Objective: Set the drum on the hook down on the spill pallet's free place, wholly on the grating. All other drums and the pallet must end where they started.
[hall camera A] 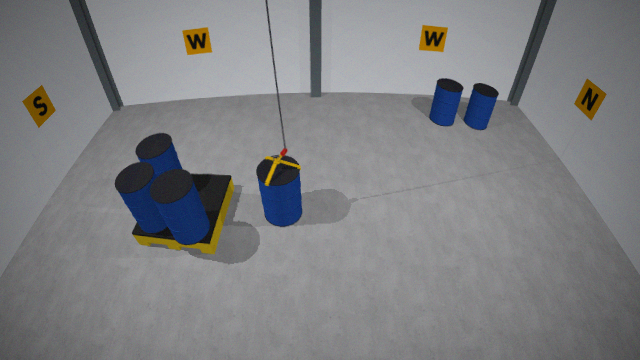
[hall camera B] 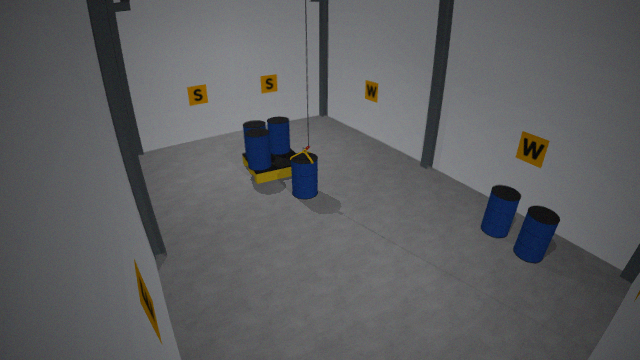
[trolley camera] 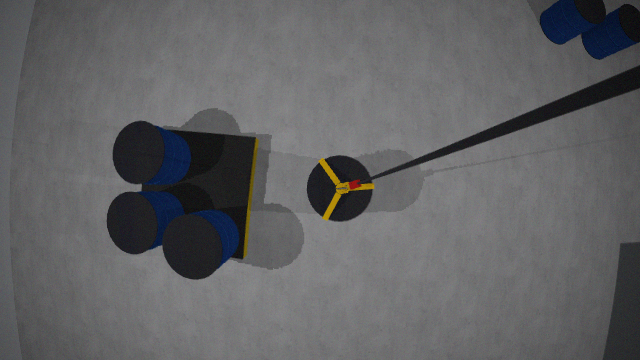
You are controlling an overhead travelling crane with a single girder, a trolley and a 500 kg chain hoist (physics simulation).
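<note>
The blue drum (hall camera A: 281, 205) (hall camera B: 305, 180) (trolley camera: 322, 186) under the hook is upright, apart from the pallet, and appears to rest on the floor. My gripper, a yellow three-armed grab (hall camera A: 278, 161) (hall camera B: 304, 153) (trolley camera: 342, 188), is shut on its lid rim. The red hook (hall camera A: 284, 151) (trolley camera: 354, 184) above it leans sideways. The spill pallet (hall camera A: 224, 212) (hall camera B: 274, 175) (trolley camera: 251, 200) carries three blue drums. Its free place is at the back right in hall camera A, upper right in the trolley view. The floor contact is hard to judge exactly.
Two more blue drums (hall camera A: 446, 104) (hall camera A: 480, 107) (hall camera B: 500, 212) (hall camera B: 536, 235) stand near the W wall, far from the pallet. The chain (hall camera A: 276, 80) (hall camera B: 307, 75) (trolley camera: 500, 128) slants up from the hook. Steel columns (hall camera A: 315, 50) (hall camera B: 437, 85) stand along the walls.
</note>
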